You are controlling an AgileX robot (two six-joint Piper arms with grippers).
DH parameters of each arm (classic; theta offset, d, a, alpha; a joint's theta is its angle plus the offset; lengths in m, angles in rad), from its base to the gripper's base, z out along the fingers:
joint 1: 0 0.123 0 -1.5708
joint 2: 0.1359 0 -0.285 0
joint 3: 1.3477 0 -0.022 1.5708
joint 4: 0 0.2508 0 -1.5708
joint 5: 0 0 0.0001 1.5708
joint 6: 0 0.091 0 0
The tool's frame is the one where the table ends.
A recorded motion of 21 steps. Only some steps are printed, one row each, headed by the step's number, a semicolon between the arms.
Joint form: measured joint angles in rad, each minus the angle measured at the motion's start. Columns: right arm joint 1, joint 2, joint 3, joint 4, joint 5, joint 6; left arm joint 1, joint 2, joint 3, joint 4, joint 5, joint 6.
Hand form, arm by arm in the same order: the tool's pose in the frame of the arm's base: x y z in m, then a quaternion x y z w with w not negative. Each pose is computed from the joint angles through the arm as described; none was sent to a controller.
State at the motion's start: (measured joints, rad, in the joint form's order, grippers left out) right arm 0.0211 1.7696 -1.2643 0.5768 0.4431 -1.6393; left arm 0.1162 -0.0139 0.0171 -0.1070 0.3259 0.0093
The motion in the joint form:
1: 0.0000 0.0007 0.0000 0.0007 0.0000 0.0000; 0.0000 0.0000 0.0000 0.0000 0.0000 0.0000
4: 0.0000 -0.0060 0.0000 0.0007 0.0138 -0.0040; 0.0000 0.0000 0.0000 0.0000 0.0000 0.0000
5: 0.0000 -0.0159 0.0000 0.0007 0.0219 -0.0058; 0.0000 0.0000 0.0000 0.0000 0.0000 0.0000
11: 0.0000 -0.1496 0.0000 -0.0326 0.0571 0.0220; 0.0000 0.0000 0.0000 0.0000 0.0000 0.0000
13: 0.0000 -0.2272 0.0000 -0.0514 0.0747 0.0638; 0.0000 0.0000 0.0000 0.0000 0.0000 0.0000
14: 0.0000 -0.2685 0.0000 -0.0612 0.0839 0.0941; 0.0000 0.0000 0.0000 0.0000 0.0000 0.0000
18: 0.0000 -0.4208 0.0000 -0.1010 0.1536 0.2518; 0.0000 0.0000 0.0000 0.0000 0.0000 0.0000
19: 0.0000 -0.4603 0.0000 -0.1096 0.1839 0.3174; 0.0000 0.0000 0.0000 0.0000 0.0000 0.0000
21: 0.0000 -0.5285 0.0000 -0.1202 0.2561 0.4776; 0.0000 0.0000 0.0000 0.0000 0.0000 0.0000
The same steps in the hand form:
1: 0.3931 0.0296 0.2469 -0.52933 0.75338 -0.10013 0.37708; 0.0535 0.0031 0.1789 -0.07128 0.78344 -0.00602 0.61733
4: 0.3914 0.0302 0.2489 -0.53312 0.75156 -0.09717 0.37615; 0.0535 0.0031 0.1789 -0.07128 0.78344 -0.00602 0.61733
5: 0.3896 0.0306 0.2524 -0.53483 0.74951 -0.09688 0.37790; 0.0535 0.0031 0.1789 -0.07128 0.78344 -0.00602 0.61733
11: 0.3666 0.0304 0.3006 -0.53399 0.72736 -0.12214 0.41338; 0.0535 0.0031 0.1789 -0.07128 0.78344 -0.00602 0.61733
13: 0.3506 0.0300 0.3270 -0.52274 0.72069 -0.13250 0.43565; 0.0535 0.0031 0.1789 -0.07128 0.78344 -0.00602 0.61733
14: 0.3414 0.0298 0.3406 -0.51362 0.71899 -0.13607 0.44804; 0.0535 0.0031 0.1789 -0.07128 0.78344 -0.00602 0.61733
18: 0.3010 0.0298 0.3843 -0.47186 0.72525 -0.12623 0.48521; 0.0535 0.0031 0.1789 -0.07128 0.78344 -0.00602 0.61733
19: 0.2890 0.0302 0.3937 -0.45423 0.73368 -0.11297 0.49258; 0.0535 0.0031 0.1789 -0.07128 0.78344 -0.00602 0.61733
21: 0.2663 0.0315 0.4075 -0.40911 0.75997 -0.07108 0.50003; 0.0535 0.0031 0.1789 -0.07128 0.78344 -0.00602 0.61733

